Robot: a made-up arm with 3 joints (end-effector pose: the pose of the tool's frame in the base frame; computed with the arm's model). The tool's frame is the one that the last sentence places. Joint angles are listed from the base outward.
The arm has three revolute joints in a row. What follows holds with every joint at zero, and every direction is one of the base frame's.
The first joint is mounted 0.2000 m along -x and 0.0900 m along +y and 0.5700 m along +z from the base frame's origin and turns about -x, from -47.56 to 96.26 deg.
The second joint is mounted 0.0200 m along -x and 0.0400 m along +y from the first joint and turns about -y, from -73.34 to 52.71 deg.
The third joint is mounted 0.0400 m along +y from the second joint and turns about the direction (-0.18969, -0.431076, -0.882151), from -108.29 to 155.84 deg.
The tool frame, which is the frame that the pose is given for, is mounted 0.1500 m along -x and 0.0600 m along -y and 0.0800 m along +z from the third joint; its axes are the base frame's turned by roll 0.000, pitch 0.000 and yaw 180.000 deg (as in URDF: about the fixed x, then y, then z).
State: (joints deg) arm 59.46 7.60 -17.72
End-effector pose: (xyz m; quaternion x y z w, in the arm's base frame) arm -0.3474 0.1452 0.6278 -0.0689 -0.4736 -0.8699 0.1190
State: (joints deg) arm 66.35 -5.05 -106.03
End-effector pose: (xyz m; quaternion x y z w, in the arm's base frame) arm -0.0870 0.1083 0.6176 -0.6917 -0.1679 -0.5902 0.3809
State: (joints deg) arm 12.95 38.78 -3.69
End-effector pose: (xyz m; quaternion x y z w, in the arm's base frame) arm -0.3845 0.0947 0.5430 0.3134 -0.1105 -0.9409 0.0646
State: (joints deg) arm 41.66 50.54 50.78
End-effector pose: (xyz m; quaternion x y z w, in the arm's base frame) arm -0.3339 0.1320 0.3782 -0.6506 0.1803 0.7211 0.1556
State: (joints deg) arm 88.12 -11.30 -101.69
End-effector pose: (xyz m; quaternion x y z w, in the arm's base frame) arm -0.0922 0.1173 0.6148 -0.7470 -0.2605 -0.5765 0.2042
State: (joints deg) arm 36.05 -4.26 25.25
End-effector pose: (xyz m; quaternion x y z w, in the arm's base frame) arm -0.3884 0.1997 0.5689 -0.1142 0.3490 0.9156 0.1638
